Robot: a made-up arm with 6 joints.
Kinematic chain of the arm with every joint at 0, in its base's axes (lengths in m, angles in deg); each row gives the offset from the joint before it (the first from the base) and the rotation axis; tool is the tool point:
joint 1: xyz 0 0 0.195 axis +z
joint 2: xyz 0 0 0 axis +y
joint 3: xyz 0 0 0.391 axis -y
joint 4: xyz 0 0 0 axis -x
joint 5: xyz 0.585 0 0 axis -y
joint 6: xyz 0 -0.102 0 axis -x
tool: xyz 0 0 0
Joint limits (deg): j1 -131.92..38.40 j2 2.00..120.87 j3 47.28..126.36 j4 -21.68..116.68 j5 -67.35..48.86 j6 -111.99..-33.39
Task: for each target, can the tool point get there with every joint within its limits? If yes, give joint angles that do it. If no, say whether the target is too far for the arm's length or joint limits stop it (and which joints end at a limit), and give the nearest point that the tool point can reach.
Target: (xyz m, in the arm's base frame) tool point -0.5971 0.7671 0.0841
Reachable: no: joint limits stop it (at a limit: joint 2, joint 3) | nearest point -0.2461 0.3162 1.0111 | short by 1.089 m
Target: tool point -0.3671 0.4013 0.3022
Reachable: no: joint limits stop it (at a limit: joint 2, joint 3) | nearest point -0.2705 0.2957 1.0111 | short by 0.723 m
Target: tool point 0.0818 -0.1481 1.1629
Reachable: yes | joints -68.56 14.46 88.01 102.45 21.51 -66.90
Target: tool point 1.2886 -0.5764 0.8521
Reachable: no: too far | nearest point 0.8150 -0.3646 0.6106 | short by 0.572 m
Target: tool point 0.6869 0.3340 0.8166
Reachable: yes | joints 25.06 50.66 79.84 96.54 0.97 -76.46
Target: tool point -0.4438 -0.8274 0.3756
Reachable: yes | joints -112.07 95.14 114.96 10.37 -35.82 -70.86
